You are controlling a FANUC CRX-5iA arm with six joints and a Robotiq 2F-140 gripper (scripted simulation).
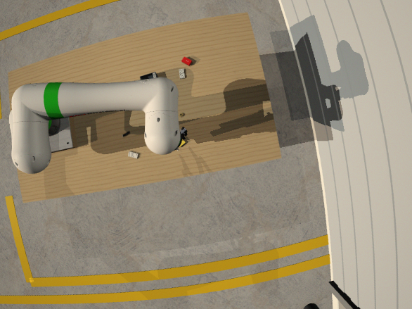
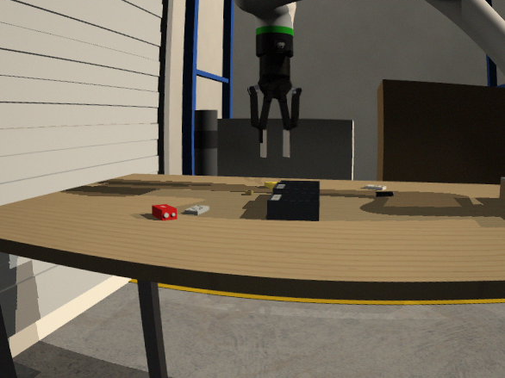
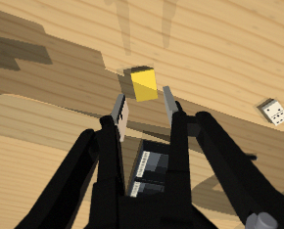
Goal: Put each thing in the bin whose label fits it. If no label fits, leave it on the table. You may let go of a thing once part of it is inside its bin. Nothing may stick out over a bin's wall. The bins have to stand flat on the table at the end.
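The yellow pad lies 10 cm below my hand. From my hand the other things lie so: nut 5 cm ahead, 13 cm to the left, 10 cm below; then black piece 25 cm behind, 12 cm to the left, 10 cm below; then black three-part bin 6 cm behind, 25 cm to the left, 8 cm below.
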